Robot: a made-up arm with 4 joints. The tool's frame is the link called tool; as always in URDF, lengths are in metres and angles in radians. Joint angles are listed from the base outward. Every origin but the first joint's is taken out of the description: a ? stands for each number. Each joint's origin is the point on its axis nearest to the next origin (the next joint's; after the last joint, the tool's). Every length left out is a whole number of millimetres.
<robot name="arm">
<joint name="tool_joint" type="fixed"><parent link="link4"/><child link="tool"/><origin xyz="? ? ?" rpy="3.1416 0 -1.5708"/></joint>
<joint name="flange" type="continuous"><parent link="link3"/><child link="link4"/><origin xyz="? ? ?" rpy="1.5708 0 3.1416"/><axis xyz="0 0 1"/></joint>
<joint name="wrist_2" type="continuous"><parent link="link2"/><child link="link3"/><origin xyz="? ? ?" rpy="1.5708 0 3.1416"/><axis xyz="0 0 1"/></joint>
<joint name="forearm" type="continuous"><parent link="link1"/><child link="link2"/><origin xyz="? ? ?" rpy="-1.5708 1.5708 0"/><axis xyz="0 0 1"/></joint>
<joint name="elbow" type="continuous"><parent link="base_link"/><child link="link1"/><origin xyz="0 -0.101 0.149" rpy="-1.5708 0 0"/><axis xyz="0 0 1"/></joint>
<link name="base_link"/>
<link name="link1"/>
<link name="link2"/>
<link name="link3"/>
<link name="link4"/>
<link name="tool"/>
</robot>
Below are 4 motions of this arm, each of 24 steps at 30 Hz.
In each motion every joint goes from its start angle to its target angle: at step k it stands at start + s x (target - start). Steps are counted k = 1, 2, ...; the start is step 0. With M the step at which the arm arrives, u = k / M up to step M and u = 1 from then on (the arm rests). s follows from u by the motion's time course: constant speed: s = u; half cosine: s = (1 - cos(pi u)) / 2; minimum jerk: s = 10 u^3 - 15 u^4 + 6 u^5.
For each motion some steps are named. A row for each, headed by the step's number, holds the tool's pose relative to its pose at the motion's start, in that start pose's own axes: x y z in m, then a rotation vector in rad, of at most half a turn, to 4 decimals.
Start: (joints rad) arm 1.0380 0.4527 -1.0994 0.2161
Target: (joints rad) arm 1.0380 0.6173 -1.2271 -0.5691
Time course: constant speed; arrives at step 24
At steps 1, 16, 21, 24:
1: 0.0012 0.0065 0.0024 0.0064 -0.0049 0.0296
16: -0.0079 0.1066 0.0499 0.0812 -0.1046 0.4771
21: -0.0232 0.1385 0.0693 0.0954 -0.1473 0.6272
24: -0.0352 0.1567 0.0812 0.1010 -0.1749 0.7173

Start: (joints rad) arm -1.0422 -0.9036 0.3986 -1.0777
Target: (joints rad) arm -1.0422 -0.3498 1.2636 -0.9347
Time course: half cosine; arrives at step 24
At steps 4, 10, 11, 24:
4: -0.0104 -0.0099 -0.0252 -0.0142 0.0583 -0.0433
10: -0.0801 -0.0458 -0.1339 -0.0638 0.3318 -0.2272
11: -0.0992 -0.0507 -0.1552 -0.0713 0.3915 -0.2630
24: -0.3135 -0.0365 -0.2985 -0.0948 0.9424 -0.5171

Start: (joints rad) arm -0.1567 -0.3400 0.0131 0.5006
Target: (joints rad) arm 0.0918 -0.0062 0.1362 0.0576
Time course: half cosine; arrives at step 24
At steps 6, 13, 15, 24:
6: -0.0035 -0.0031 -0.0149 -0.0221 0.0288 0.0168
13: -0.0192 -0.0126 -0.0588 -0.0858 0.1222 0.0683
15: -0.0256 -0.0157 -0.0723 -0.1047 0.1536 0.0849
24: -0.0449 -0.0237 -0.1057 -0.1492 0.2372 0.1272

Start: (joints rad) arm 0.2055 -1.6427 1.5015 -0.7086
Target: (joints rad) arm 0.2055 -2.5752 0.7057 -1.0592
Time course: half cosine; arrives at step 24
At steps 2, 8, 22, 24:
2: 0.0041 -0.0007 0.0092 -0.0001 -0.0209 0.0072
8: 0.0381 0.0007 0.1407 -0.0127 -0.3036 0.1262
22: -0.1159 0.1044 0.4872 -0.1902 -1.1137 0.7249
24: -0.1233 0.1076 0.4919 -0.1967 -1.1302 0.7424

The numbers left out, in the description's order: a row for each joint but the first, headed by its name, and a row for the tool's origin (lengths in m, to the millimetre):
tool: 0.073 -0.229 0
flange: 0.202 0.036 0
wrist_2: 0.248 -0.102 0
forearm: 0.06 0.099 0

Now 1 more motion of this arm.
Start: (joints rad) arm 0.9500 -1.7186 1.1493 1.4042
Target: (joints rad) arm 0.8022 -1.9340 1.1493 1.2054
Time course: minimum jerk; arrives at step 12
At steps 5, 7, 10, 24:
5: 0.0219 0.0346 0.0102 0.0529 -0.0622 0.1080
7: 0.0375 0.0655 0.0225 0.0951 -0.1195 0.2063
10: 0.0493 0.0966 0.0375 0.1333 -0.1795 0.3083
24: 0.0504 0.1001 0.0394 0.1374 -0.1865 0.3200

